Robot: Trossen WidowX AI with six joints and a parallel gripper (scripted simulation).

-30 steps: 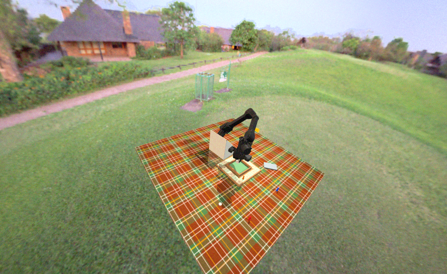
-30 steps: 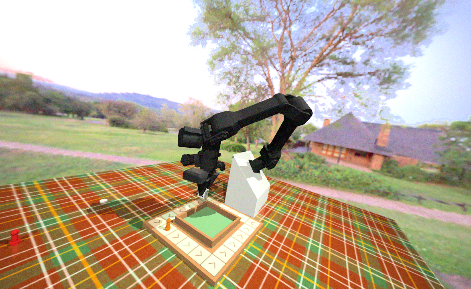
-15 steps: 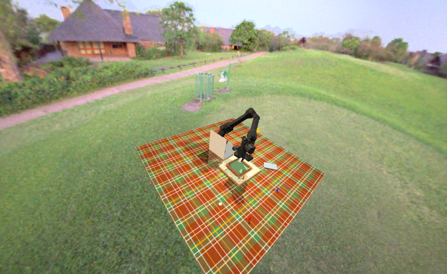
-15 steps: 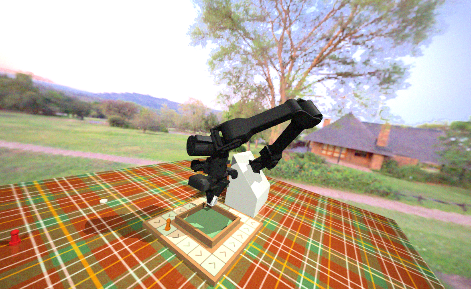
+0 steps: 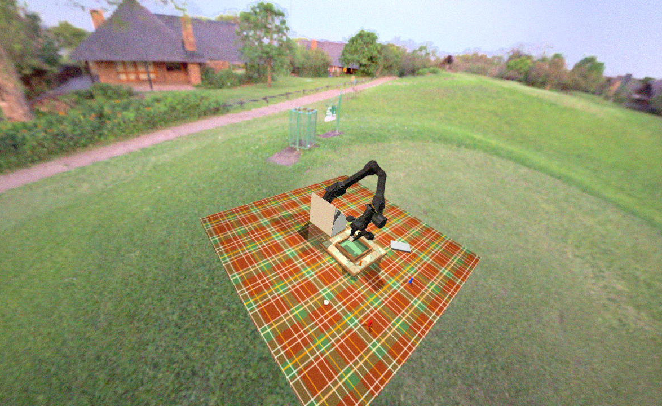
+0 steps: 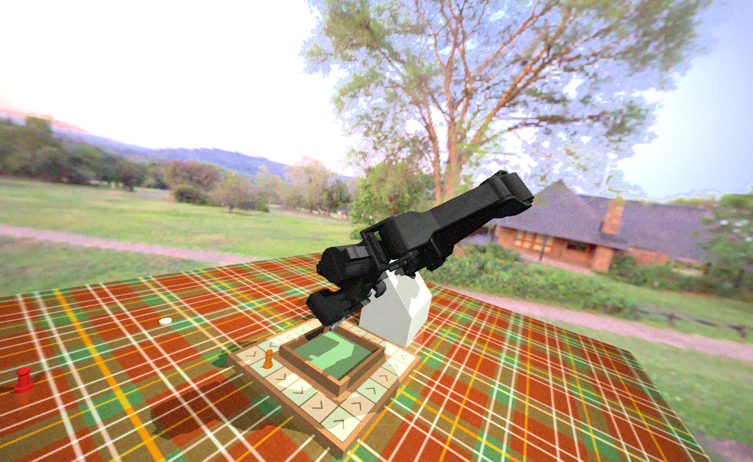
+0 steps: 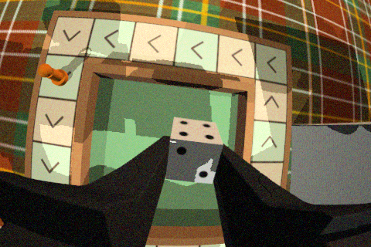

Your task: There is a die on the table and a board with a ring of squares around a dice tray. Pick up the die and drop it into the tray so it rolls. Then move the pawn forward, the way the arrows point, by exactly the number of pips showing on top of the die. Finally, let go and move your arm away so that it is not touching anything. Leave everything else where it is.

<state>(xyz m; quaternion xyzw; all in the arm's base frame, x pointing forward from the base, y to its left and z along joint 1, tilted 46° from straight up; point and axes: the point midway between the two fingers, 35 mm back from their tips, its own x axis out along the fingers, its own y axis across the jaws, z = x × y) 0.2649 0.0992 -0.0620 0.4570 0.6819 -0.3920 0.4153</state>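
Now: gripper tip right at the white die. From my gripper tip the other things lie so: orange pawn 13 cm ahead, 5 cm below, 3 cm to the right; grey flat piece 30 cm to the left, 14 cm ahead, 8 cm below; green dice tray 7 cm below, 2 cm to the left, 1 cm ahead.
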